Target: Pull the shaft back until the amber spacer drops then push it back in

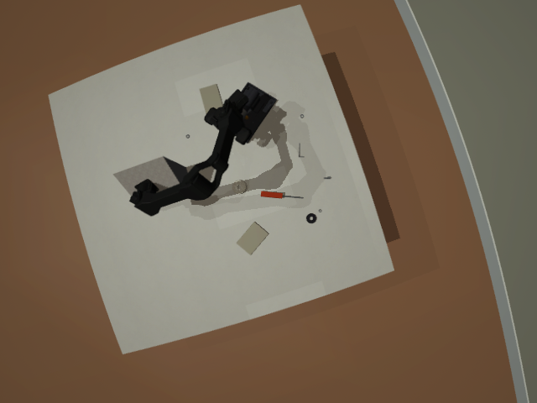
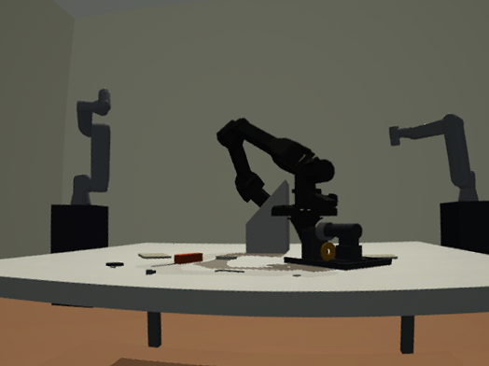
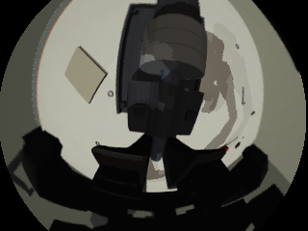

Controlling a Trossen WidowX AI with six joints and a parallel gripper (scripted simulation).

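Now: the dark shaft 4 cm ahead of my gripper tip, 3 cm above it and 2 cm to the left of it. Round my gripper tip: red-handled screwdriver 33 cm to the right, 8 cm ahead, 4 cm below; black fixture plate 11 cm ahead, 7 cm to the left; amber spacer 8 cm ahead, 5 cm to the left, 2 cm below.
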